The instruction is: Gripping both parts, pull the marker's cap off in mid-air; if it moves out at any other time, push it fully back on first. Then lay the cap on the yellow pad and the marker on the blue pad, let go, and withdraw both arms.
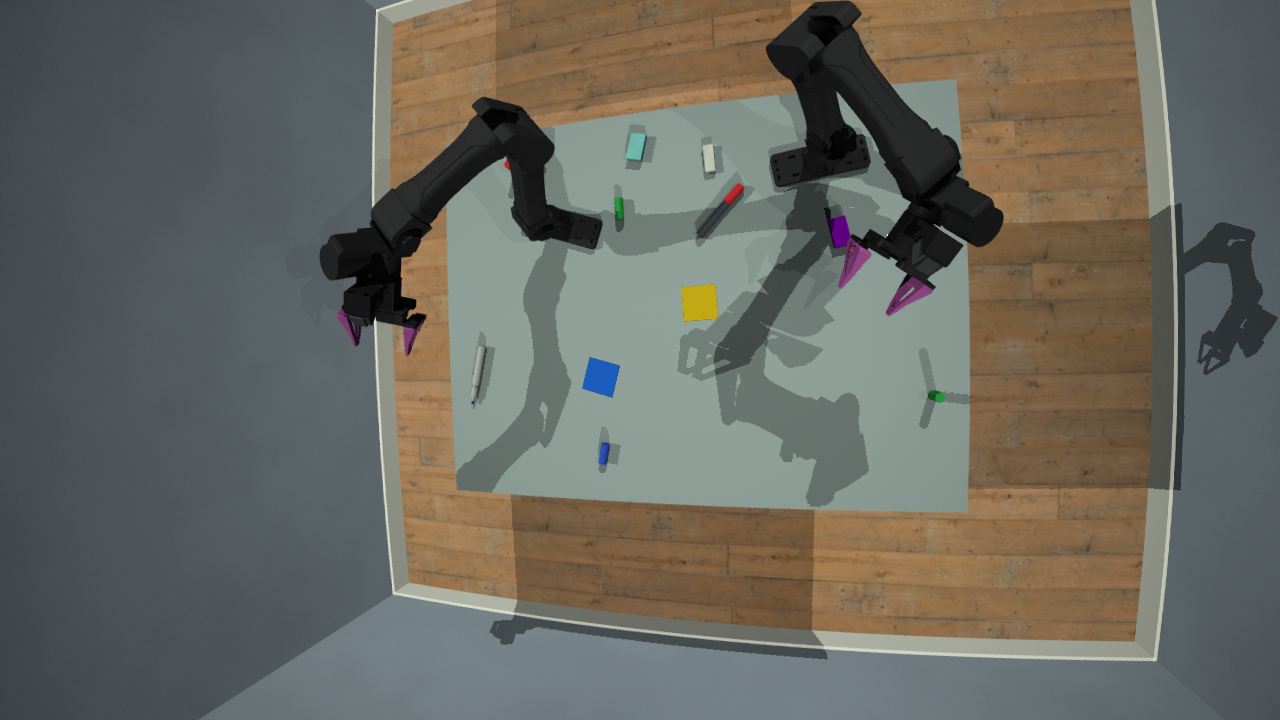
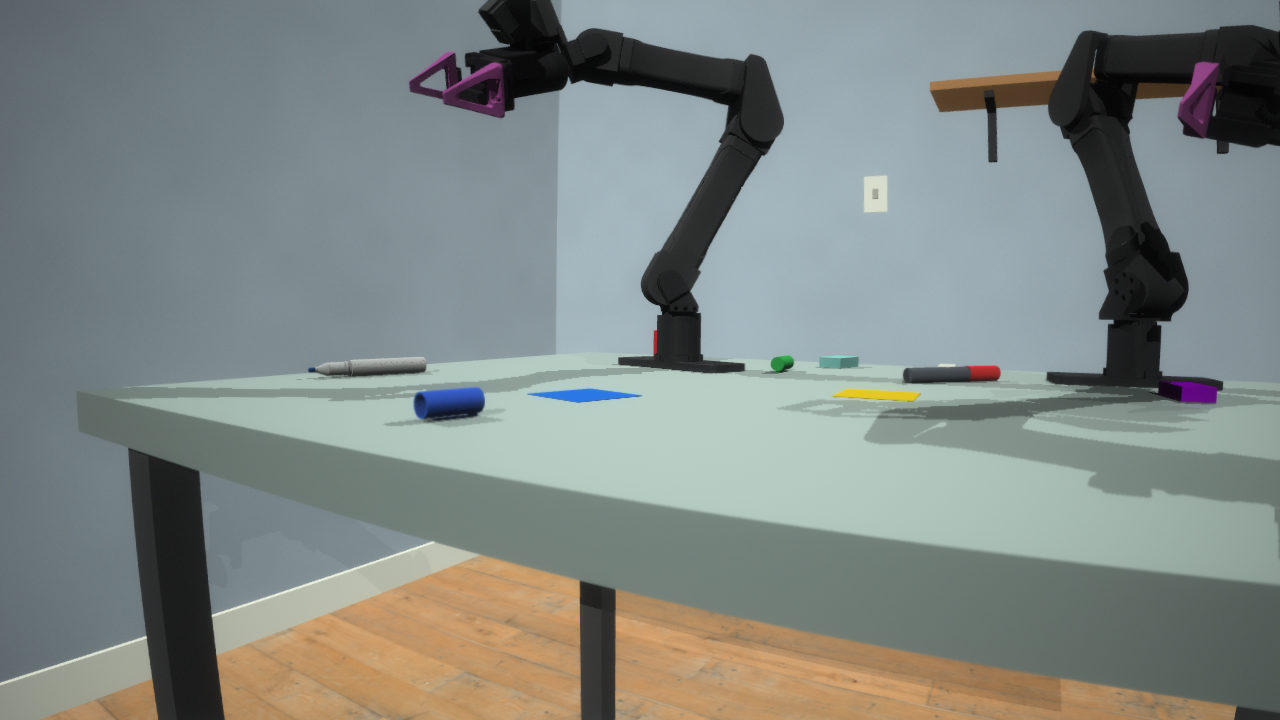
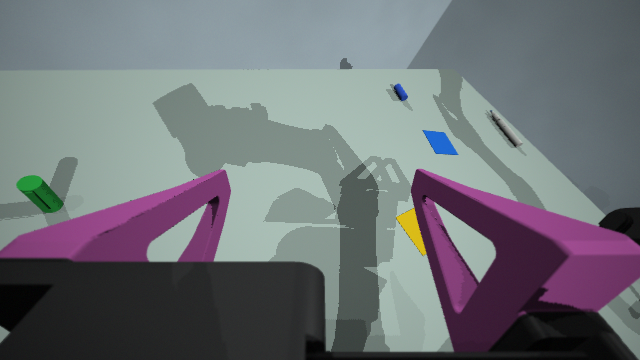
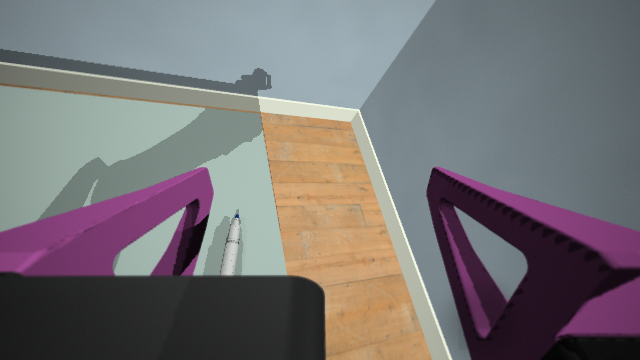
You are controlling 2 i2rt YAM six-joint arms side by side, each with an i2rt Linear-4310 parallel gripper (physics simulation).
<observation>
my left gripper: image 1; image 2; image 3 320,179; not seen in image 4 (out of frame)
my right gripper: image 1; image 2; image 4 320,179; not seen in image 3 (out of frame)
same spot on my right gripper: (image 1: 412,325) = (image 2: 504,63)
same spot on my left gripper: (image 2: 1195,112) = (image 1: 853,250)
</observation>
